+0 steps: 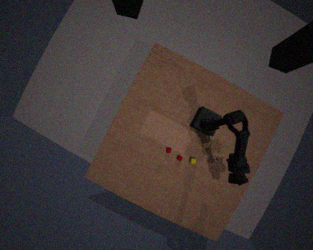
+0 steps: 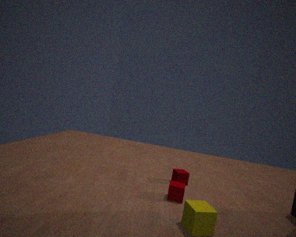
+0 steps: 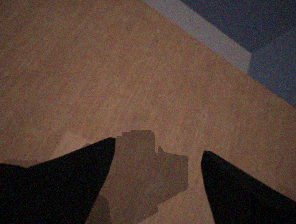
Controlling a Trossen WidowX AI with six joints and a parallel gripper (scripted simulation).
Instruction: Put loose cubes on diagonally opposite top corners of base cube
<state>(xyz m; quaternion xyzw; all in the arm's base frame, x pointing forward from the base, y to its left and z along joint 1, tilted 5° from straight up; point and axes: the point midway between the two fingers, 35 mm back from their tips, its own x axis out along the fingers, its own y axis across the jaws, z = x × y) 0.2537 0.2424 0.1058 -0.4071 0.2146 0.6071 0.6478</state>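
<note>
My gripper tip is now 50 mm short of the yellow base cube, 240 mm to the left of it and 180 mm above it.
</note>
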